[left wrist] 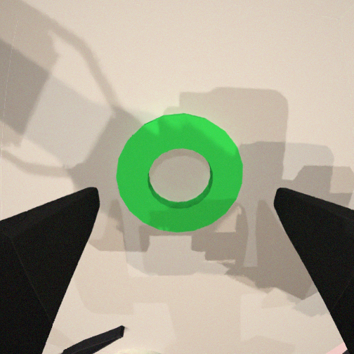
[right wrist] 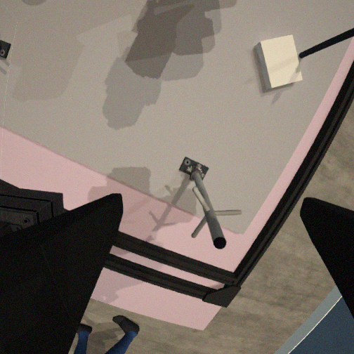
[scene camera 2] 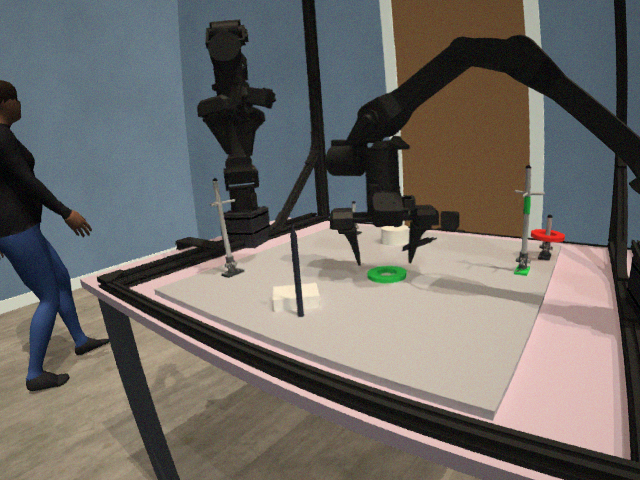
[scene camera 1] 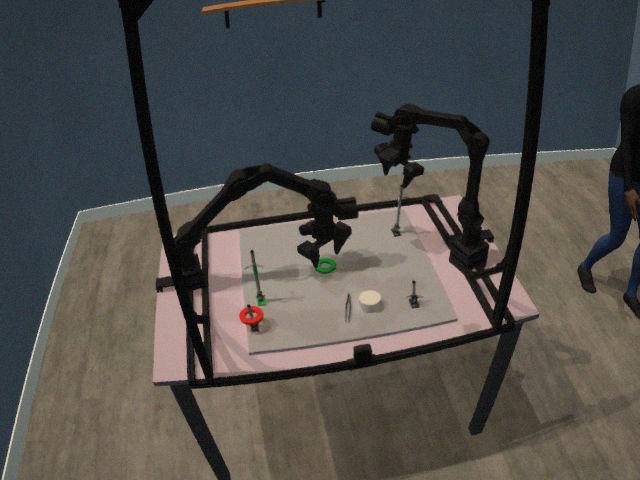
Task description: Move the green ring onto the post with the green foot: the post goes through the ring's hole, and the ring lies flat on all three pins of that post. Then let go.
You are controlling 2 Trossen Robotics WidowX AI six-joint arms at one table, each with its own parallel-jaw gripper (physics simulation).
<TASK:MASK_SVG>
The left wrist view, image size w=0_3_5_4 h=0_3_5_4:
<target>my left gripper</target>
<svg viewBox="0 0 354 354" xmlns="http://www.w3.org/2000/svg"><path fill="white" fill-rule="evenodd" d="M277 188L273 206L277 216L280 218L282 227L299 254L303 265L305 265L325 306L327 306L329 314L348 349L348 353L354 354L354 209L289 188ZM96 187L87 187L72 192L69 195L53 199L50 202L0 220L0 354L42 353L53 321L58 313L60 303L63 300L65 291L96 220L100 206Z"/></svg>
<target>green ring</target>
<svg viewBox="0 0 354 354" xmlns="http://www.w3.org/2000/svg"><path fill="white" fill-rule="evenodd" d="M186 113L164 114L143 124L126 141L117 162L116 179L119 195L122 197L127 208L140 221L159 230L183 232L197 230L213 223L216 219L223 216L232 203L235 202L242 184L242 161L237 146L228 134L208 119ZM176 148L185 148L198 152L206 159L210 170L210 177L206 188L197 197L184 202L173 202L160 197L152 188L148 174L152 162L159 155Z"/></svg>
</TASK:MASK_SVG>
